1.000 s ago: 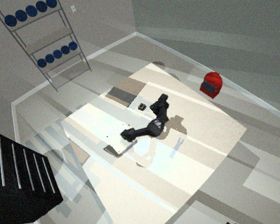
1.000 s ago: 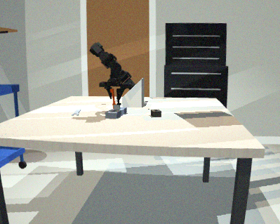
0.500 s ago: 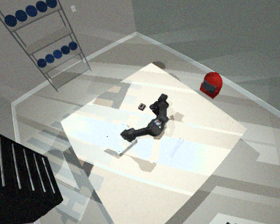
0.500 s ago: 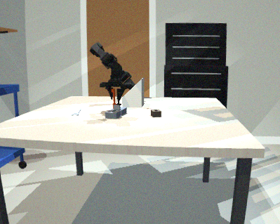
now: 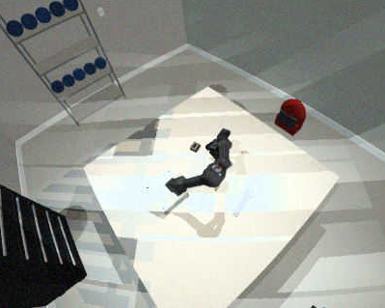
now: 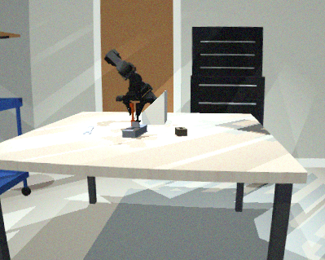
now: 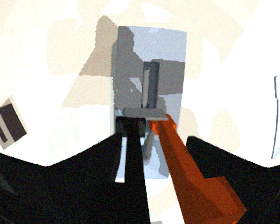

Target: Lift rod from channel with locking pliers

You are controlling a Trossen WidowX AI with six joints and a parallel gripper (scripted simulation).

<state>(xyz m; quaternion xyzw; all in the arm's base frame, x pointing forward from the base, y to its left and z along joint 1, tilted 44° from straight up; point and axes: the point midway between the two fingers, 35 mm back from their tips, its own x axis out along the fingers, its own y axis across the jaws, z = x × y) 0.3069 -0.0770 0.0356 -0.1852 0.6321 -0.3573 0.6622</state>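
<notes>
Now: the grey channel block 8 cm below my gripper tip. Round my gripper tip: holster 2 cm ahead, 24 cm to the left, 8 cm below; then flat forked metal piece 5 cm behind, 26 cm to the right, 9 cm below.
</notes>
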